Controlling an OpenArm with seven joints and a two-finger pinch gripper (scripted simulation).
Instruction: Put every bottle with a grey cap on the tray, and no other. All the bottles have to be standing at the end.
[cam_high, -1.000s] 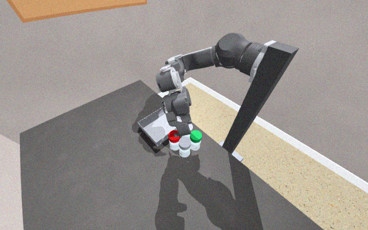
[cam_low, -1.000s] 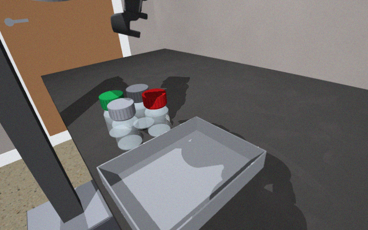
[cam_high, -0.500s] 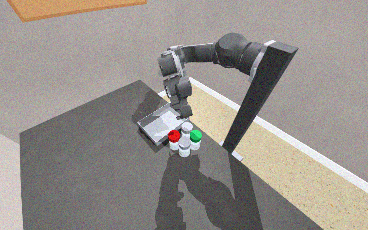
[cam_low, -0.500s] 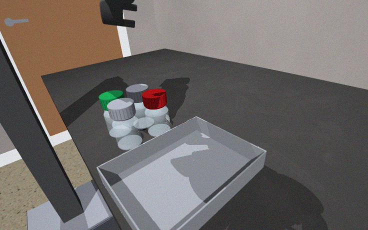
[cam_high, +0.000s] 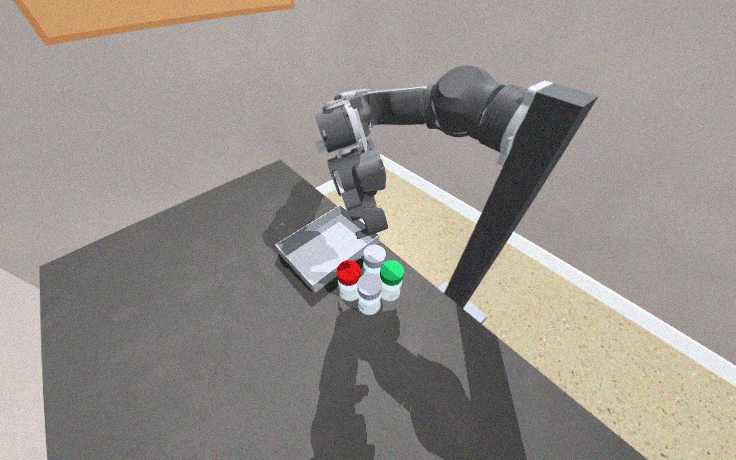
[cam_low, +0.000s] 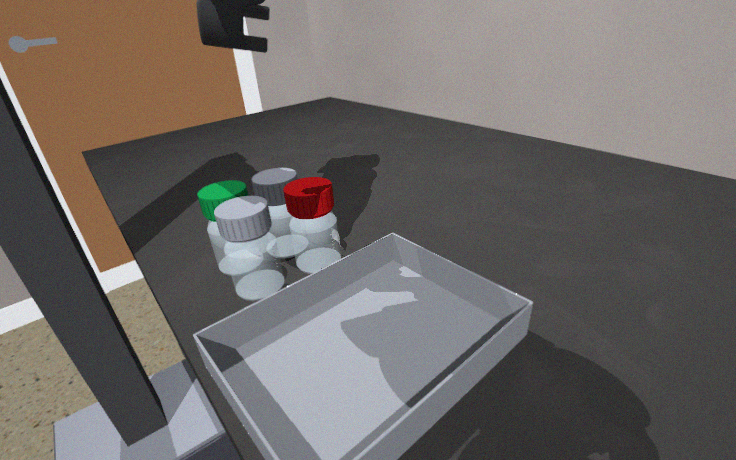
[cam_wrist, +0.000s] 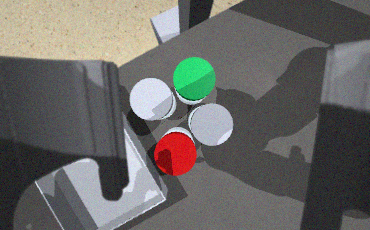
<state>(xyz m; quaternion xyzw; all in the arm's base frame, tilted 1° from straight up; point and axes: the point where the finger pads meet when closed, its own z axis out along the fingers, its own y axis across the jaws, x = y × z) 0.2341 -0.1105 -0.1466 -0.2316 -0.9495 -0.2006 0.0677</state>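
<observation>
My hand is 220 mm above the red-capped bottle, 30 mm to the left of it and 30 mm short of it. From my hand the other things lie so: grey tray (250 mm below, 190 mm to the right, 10 mm behind); green-capped bottle (220 mm below, 40 mm behind, 30 mm to the left).
</observation>
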